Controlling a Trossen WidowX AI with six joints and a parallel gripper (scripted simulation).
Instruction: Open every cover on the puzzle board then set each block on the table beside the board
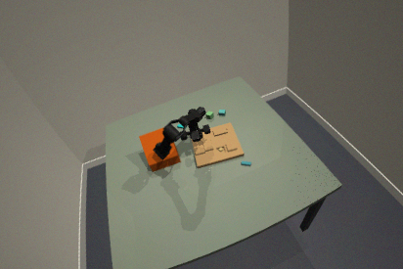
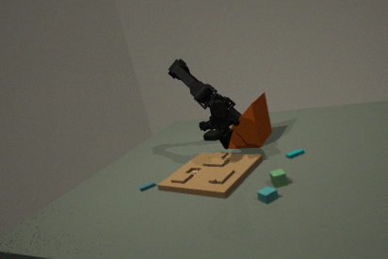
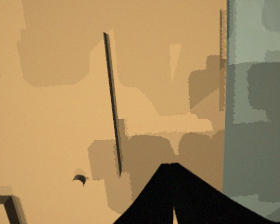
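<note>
The tan puzzle board lies 8 cm ahead of my gripper tip, 5 cm to the right of it and 4 cm below it. From my gripper tip the other things lie so: flat teal piece: 25 cm to the left, 5 cm below, 2 cm behind; then green cube: 21 cm to the left, 20 cm ahead, 4 cm below; then teal cube: 29 cm ahead, 19 cm to the left, 5 cm below.
</note>
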